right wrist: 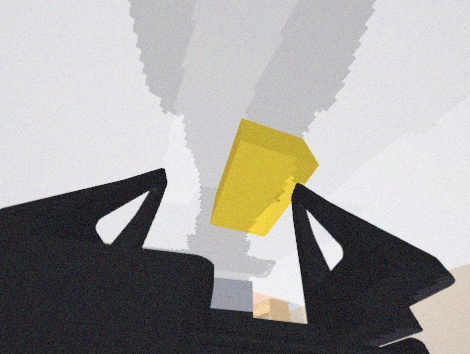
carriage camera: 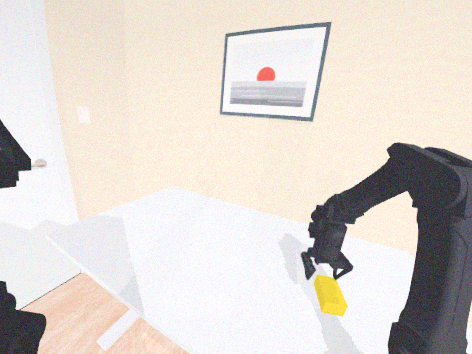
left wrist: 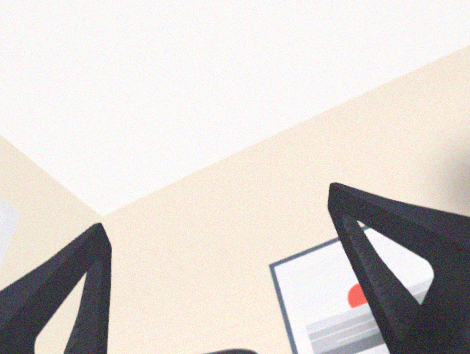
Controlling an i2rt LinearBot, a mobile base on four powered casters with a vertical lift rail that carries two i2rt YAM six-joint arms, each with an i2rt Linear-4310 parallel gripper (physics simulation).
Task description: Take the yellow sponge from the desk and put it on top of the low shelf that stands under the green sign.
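Places are measured from the left arm's base along level axes (x ahead, y left, z up), in centimetres.
Pixels of known places: left gripper, fingertip midpoint: [left wrist: 219, 214]; right gripper, fingertip midpoint: [right wrist: 229, 182] [carriage camera: 320, 278].
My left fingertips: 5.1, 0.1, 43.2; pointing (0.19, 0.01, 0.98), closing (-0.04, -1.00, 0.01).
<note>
Behind a point stands the place of what it marks, as x, y, z.
The yellow sponge [carriage camera: 330, 295] @(24.3, -63.5, -3.8) [right wrist: 257, 182] @(28.5, -64.7, -3.8) lies flat on the white desk [carriage camera: 215, 270] @(35.5, -27.6, -8.3) [right wrist: 60, 110] @(30.7, -46.1, -8.3). My right gripper [carriage camera: 327, 272] @(29.1, -62.5, -2.6) [right wrist: 229, 182] @(29.1, -62.5, -2.6) is open and empty, close above the far end of the sponge in the carriage view. In the right wrist view the sponge shows beyond the fingertips, nearer the right-hand finger, which overlaps its edge. My left gripper [left wrist: 219, 214] @(5.1, 0.1, 43.2) is open and empty, facing the upper wall and ceiling, away from the desk. The low shelf and the green sign do not show in these views.
A framed picture [carriage camera: 272, 72] @(86.2, -47.3, 72.0) [left wrist: 332, 305] @(91.7, -35.1, 71.0) hangs on the wall behind the desk. A white door [carriage camera: 30, 100] @(82.1, 85.5, 47.7) with a handle stands at the left. Wooden floor [carriage camera: 85, 310] @(59.8, 57.6, -80.3) shows below the desk's front edge. Dark left arm parts [carriage camera: 17, 325] @(2.2, -3.3, 14.2) show at the left edge.
</note>
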